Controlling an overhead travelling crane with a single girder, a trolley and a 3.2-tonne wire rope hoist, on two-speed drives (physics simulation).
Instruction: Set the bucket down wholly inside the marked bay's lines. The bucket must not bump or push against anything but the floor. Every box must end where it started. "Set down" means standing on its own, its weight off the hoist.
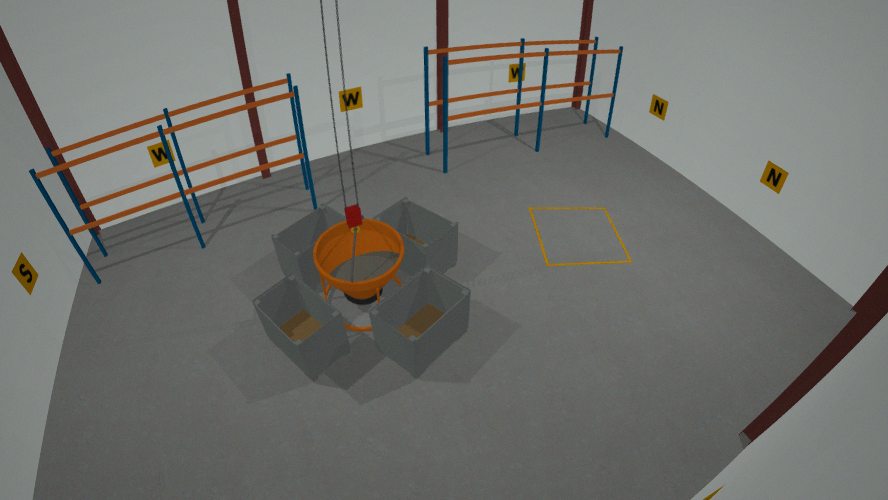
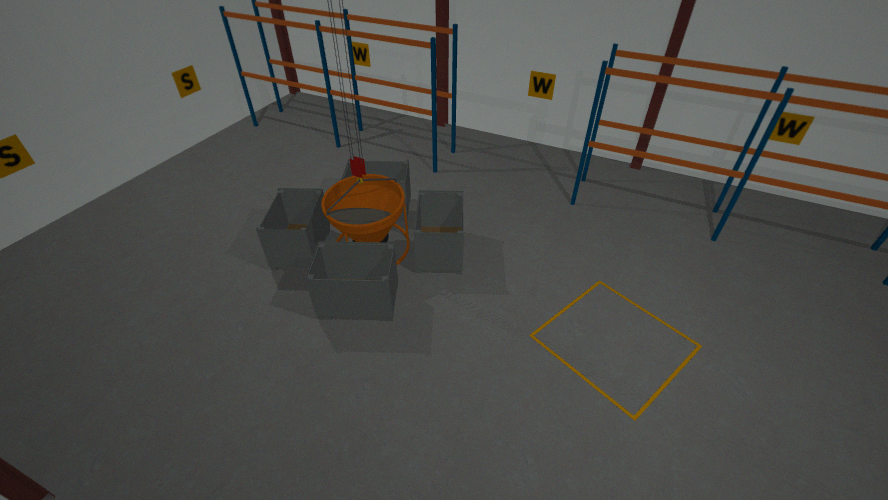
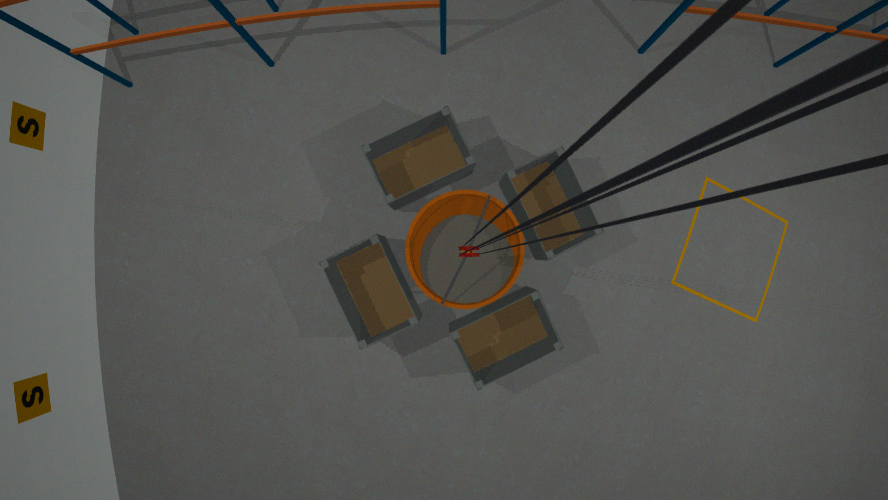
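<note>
The orange bucket [image 1: 362,287] [image 2: 366,231] [image 3: 459,201] is upright among several grey open boxes. My gripper, the hook under the red block [image 1: 354,228] [image 2: 359,179] [image 3: 468,250], is shut on the bucket's bail above its middle. The front right box [image 1: 441,341] [image 2: 352,298] [image 3: 503,338], front left box [image 1: 323,349] [image 3: 375,291], back right box [image 1: 441,248] [image 2: 439,253] and back left box [image 3: 422,161] surround it. They partly hide its foot ring; whether that touches the floor I cannot tell. The yellow-lined bay [image 1: 566,208] [image 2: 649,313] [image 3: 714,301] lies apart, to the north.
A blue and orange rack [image 1: 182,186] stands along the west wall on the south side. Another rack [image 1: 444,118] stands along that wall farther north. Dark red columns [image 1: 441,31] [image 2: 441,62] stand at the wall. The hoist ropes rise from the red block.
</note>
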